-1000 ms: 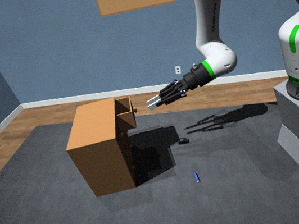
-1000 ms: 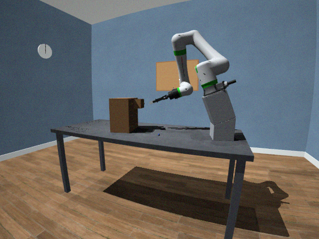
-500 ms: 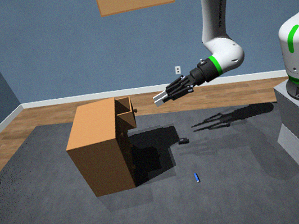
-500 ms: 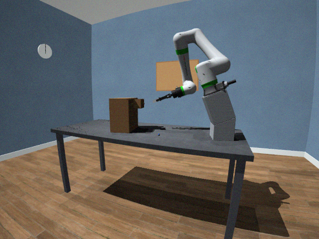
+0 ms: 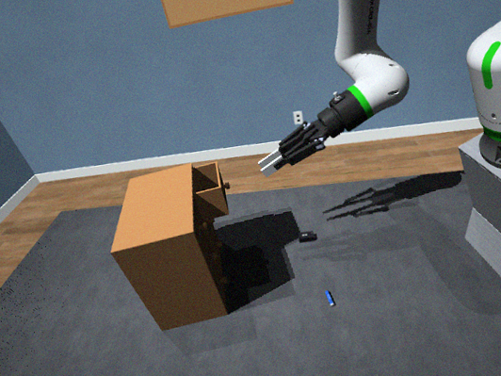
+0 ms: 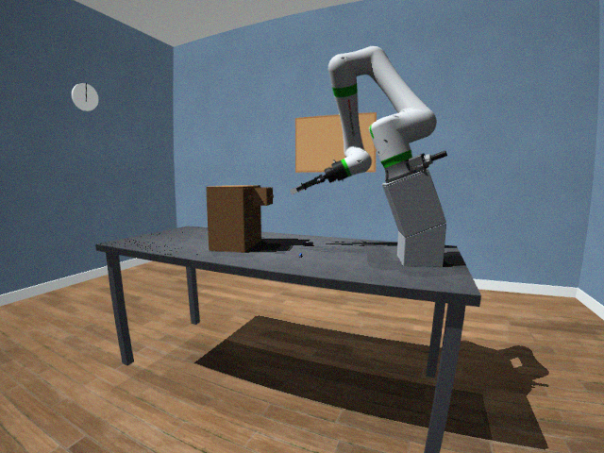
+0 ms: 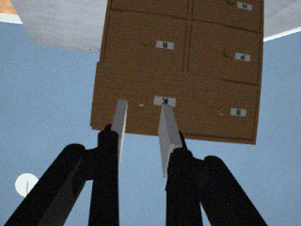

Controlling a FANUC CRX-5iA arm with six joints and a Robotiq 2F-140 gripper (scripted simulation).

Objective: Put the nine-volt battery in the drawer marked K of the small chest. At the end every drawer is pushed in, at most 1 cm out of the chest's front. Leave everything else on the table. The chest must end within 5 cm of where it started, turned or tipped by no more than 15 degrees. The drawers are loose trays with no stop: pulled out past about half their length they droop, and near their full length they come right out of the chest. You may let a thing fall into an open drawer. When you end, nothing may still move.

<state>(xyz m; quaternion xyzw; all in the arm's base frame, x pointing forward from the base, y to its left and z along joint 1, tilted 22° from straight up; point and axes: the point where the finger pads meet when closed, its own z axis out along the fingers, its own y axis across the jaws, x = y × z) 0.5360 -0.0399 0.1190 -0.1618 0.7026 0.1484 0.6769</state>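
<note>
Right now the nine-volt battery is 280 mm below my hand, 70 mm behind it and 10 mm to the right of it. Round my hand: blue cylinder (280 mm below, 200 mm to the left, 160 mm behind); drawer marked K (200 mm ahead, 100 mm to the left, 60 mm below).
</note>
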